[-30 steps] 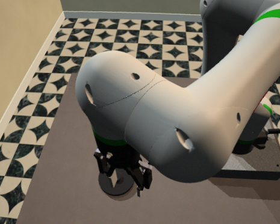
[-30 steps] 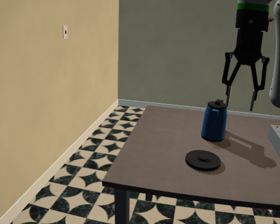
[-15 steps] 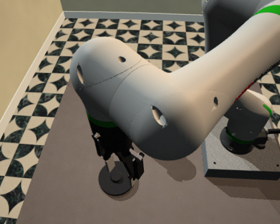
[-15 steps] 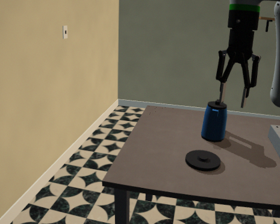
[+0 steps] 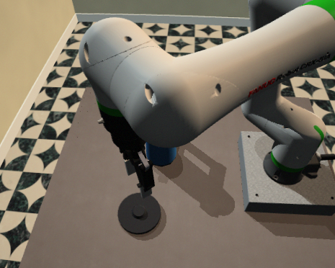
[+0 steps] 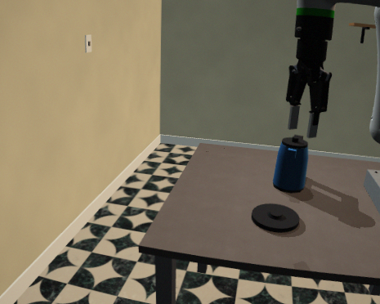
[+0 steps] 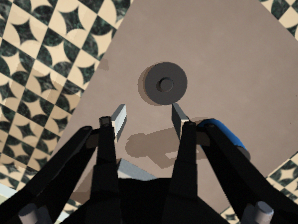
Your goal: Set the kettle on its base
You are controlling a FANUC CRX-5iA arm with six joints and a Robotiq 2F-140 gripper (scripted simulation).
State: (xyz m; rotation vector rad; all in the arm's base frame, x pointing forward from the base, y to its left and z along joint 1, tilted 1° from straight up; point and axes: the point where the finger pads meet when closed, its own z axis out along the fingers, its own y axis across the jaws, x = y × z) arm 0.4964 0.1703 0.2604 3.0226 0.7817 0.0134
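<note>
My gripper is now 70 mm past the blue kettle, 330 mm to the left of it and 230 mm above it. Round my hand: round black base (30 mm ahead, 50 mm to the right, 320 mm below).
</note>
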